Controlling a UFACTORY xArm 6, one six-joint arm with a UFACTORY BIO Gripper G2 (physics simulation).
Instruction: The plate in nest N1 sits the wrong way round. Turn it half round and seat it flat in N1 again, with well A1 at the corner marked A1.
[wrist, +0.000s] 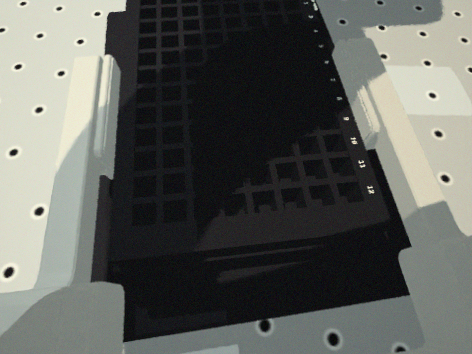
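Observation:
A black well plate (250, 150) lies lengthwise in the wrist view, with white column numbers along its right edge, 12 at the near end and smaller numbers toward the far end. My gripper (237, 107) is shut on the plate, one pale finger along each long side. A black nest (310, 285) shows below the plate's near end and past its near right corner. The plate looks roughly level above or in it; dark shadow hides whether they touch. Well A1, the nest's A1 corner mark and any N1 label cannot be made out.
A pale deck (30, 130) with rows of dark round holes surrounds the nest. Grey shadows fall on the deck at the upper right and along the near edge. A lighter rectangular patch (410, 82) lies on the deck to the right of the right finger.

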